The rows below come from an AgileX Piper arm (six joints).
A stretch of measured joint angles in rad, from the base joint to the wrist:
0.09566 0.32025 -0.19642 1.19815 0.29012 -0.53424
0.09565 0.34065 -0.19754 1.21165 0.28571 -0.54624
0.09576 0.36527 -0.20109 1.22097 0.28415 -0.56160
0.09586 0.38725 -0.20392 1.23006 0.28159 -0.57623
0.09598 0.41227 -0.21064 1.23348 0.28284 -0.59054
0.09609 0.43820 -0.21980 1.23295 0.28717 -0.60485
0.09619 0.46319 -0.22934 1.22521 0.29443 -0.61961
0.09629 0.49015 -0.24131 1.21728 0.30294 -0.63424
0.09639 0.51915 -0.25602 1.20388 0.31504 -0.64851
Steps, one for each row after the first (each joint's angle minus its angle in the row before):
-0.00001 0.02040 -0.00112 0.01350 -0.00441 -0.01200
0.00011 0.02462 -0.00355 0.00932 -0.00156 -0.01536
0.00010 0.02198 -0.00283 0.00909 -0.00256 -0.01463
0.00012 0.02502 -0.00672 0.00342 0.00125 -0.01431
0.00011 0.02593 -0.00916 -0.00053 0.00433 -0.01431
0.00010 0.02499 -0.00954 -0.00774 0.00726 -0.01476
0.00010 0.02696 -0.01197 -0.00793 0.00851 -0.01463
0.00010 0.02900 -0.01471 -0.01340 0.01210 -0.01427

